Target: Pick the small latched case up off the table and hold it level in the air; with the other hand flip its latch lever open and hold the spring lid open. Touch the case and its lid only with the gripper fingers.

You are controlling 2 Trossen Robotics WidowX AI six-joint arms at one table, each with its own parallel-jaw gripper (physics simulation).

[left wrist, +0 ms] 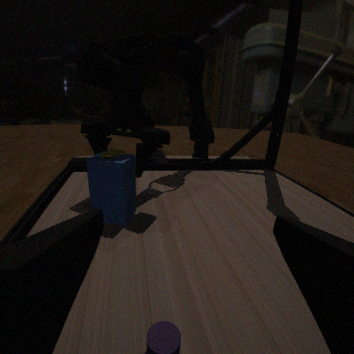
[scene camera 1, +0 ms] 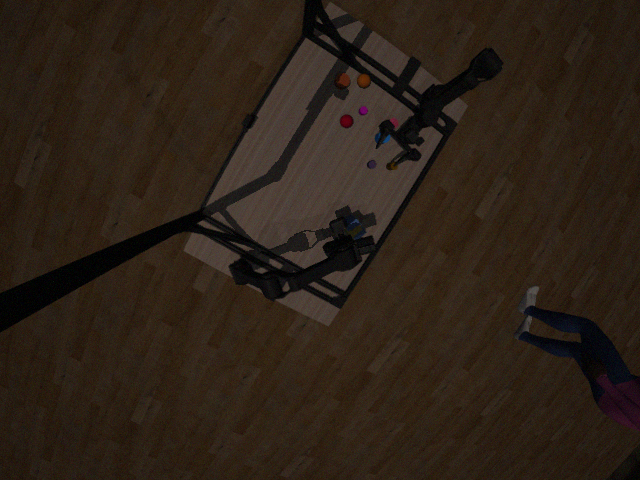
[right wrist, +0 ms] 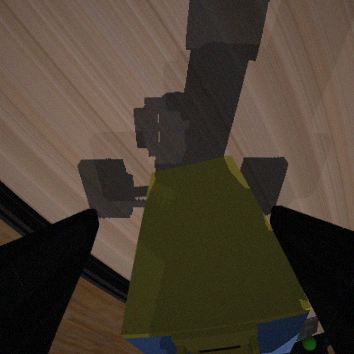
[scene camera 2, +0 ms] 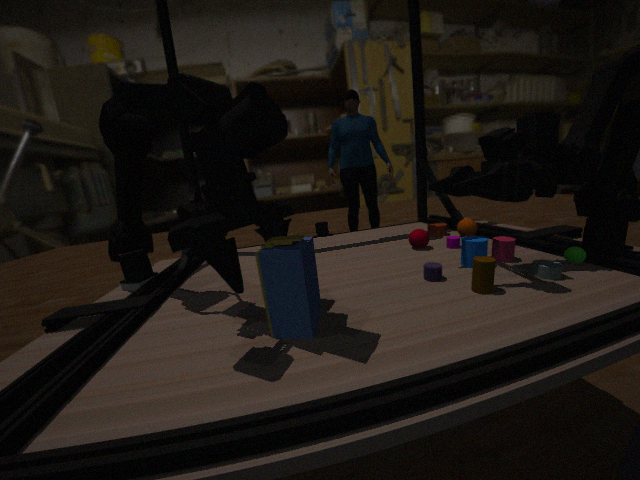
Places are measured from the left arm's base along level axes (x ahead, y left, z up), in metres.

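Where they show: left gripper, fingertip midpoint: [left wrist: 191, 221] [scene camera 1: 385, 157] [scene camera 2: 439, 187]; right gripper, fingertip midpoint: [scene camera 1: 345, 235] [right wrist: 184, 215] [scene camera 2: 262, 278]; left arm's base, link origin: [right wrist: 315, 349] [scene camera 2: 602, 246]; right arm's base, link origin: [left wrist: 200, 155] [scene camera 1: 241, 267] [scene camera 2: 139, 278].
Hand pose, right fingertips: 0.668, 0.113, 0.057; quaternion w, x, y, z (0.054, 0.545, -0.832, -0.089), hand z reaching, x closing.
Note:
Each offset is from my right fingertips to the top centre of the thing, as dx, dy, dz. "pt": to the spot under its first point.
The small case @[-0.042, +0.002, +0.057] [scene camera 1: 354, 225] [scene camera 2: 290, 294] [left wrist: 112, 192] stands upright on the table, a tall blue box with a yellow lid @[pt -0.012, -0.004, +0.017] [right wrist: 205, 255] on the side facing my right arm. A yellow latch part @[pt -0.044, +0.014, +0.055] [scene camera 2: 285, 240] [left wrist: 114, 153] [right wrist: 217, 344] shows at its top end. The lid looks shut. My right gripper [scene camera 1: 353, 236] [right wrist: 184, 215] is open, close to the case; in the right wrist view its fingers stand on either side of the lid. Whether a finger touches it cannot be told. My left gripper [scene camera 1: 384, 156] [left wrist: 191, 221] is open and empty, above the table away from the case.
Near my left gripper stand a blue cylinder @[-0.404, -0.150, -0.020] [scene camera 2: 474, 252], an ochre cylinder @[-0.347, -0.037, -0.021] [scene camera 2: 482, 274] and a purple cylinder @[-0.293, -0.104, -0.049] [scene camera 1: 371, 164] [scene camera 2: 432, 271] [left wrist: 164, 337]. A red ball @[-0.348, -0.303, -0.023] [scene camera 1: 346, 121] [scene camera 2: 418, 238] and an orange ball @[-0.521, -0.363, -0.021] [scene camera 1: 363, 81] [scene camera 2: 466, 227] lie farther off. A black frame runs around the table.

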